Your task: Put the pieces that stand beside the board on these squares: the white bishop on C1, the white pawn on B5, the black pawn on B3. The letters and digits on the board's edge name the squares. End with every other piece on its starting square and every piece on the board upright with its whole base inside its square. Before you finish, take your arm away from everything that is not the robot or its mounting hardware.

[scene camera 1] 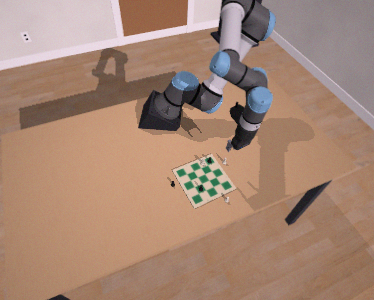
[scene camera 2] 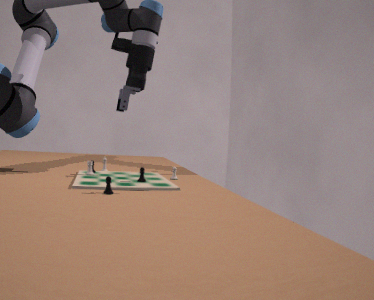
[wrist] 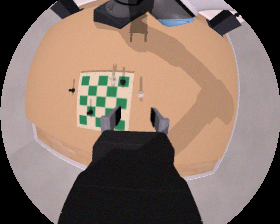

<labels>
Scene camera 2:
gripper: 121,110
cream chessboard: 120,180
</labels>
